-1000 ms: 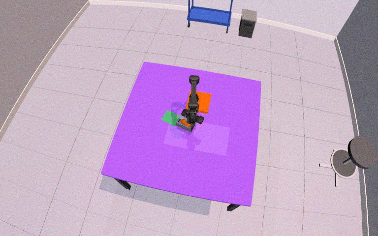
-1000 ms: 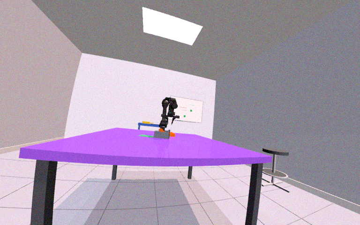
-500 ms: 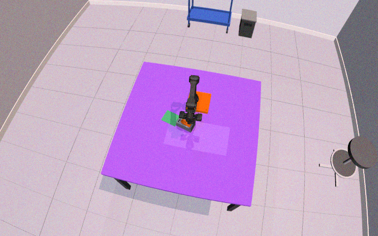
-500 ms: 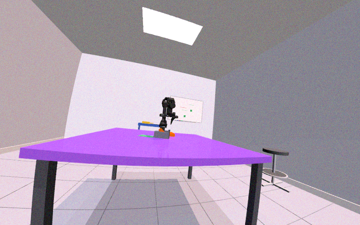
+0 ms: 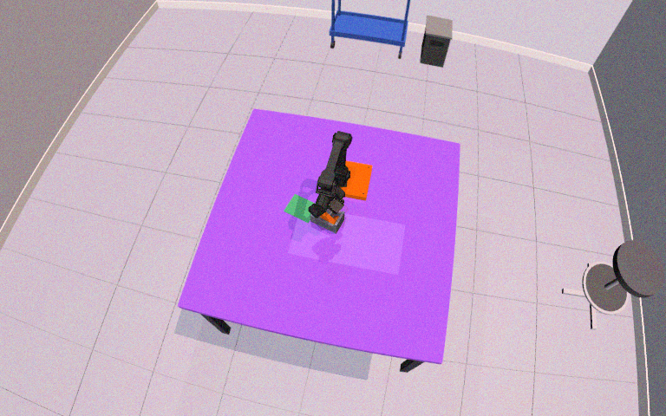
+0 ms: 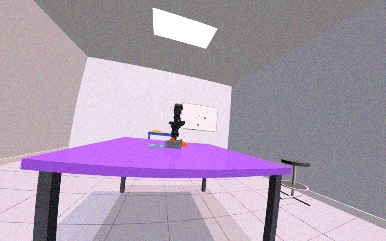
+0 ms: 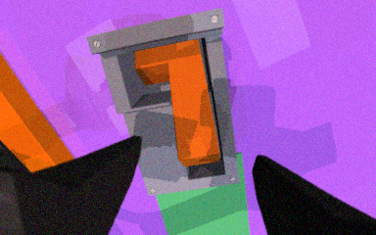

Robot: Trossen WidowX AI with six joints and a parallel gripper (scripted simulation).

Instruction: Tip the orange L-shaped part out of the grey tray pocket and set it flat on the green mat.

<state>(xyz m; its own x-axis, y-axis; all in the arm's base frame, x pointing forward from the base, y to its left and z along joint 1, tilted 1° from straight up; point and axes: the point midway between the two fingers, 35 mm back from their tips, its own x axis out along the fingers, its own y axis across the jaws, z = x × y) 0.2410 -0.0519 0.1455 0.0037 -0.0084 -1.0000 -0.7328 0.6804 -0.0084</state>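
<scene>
My gripper tip is 10 cm above the orange L-shaped part, 2 cm to the right of it and 1 cm past it. Also, from my gripper tip: green mat: 16 cm below, 14 cm to the right, 8 cm behind.
</scene>
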